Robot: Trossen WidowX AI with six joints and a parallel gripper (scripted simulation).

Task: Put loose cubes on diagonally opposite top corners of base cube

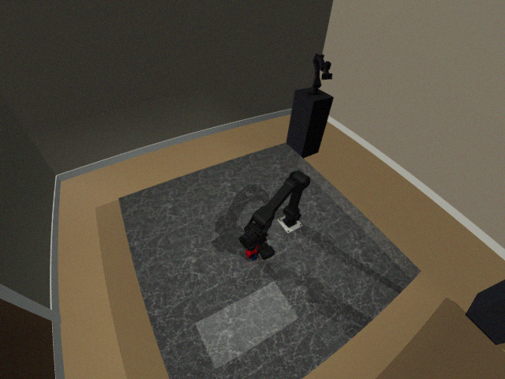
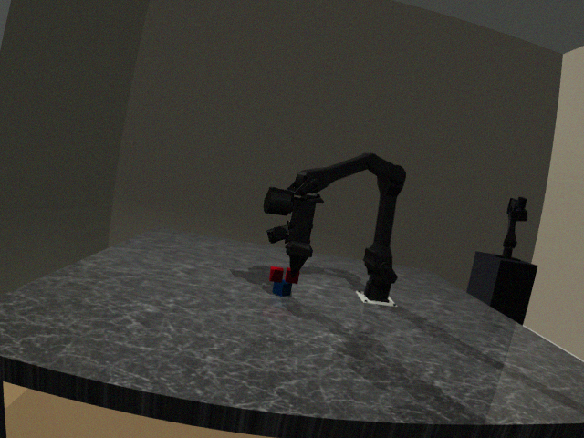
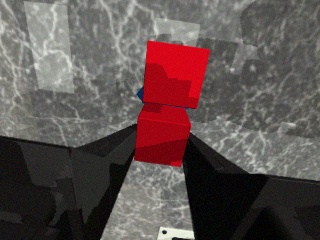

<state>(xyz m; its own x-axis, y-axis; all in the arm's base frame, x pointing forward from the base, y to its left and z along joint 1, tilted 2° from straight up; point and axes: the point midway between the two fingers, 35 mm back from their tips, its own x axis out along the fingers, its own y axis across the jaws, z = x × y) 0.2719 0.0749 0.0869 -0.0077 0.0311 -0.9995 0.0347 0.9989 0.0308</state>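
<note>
The blue base cube lies 40 mm below my gripper tip and 20 mm ahead of it.
</note>
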